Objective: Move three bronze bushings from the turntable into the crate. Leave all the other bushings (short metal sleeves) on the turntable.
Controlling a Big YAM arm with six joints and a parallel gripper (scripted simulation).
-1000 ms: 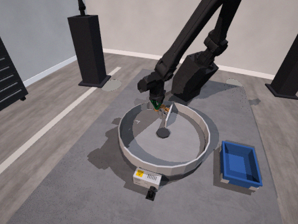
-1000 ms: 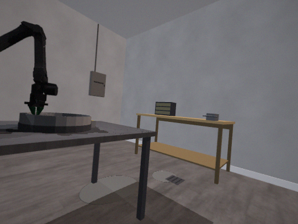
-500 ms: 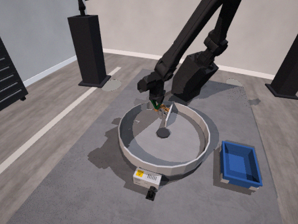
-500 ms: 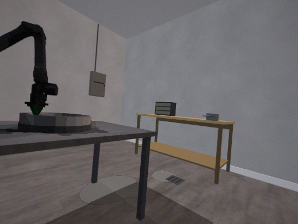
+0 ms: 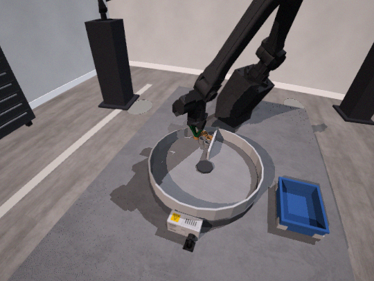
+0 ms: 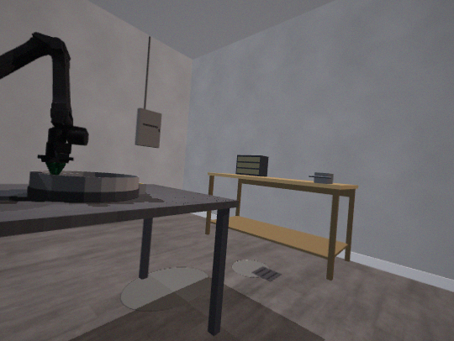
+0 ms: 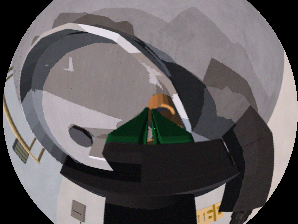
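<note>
Now: hand 400 mm to the right of the blue crate, 260 mm short of it and 60 mm above it. Also, from my hand: round turntable 160 mm ahead, 60 mm to the left, 30 mm below.
</note>
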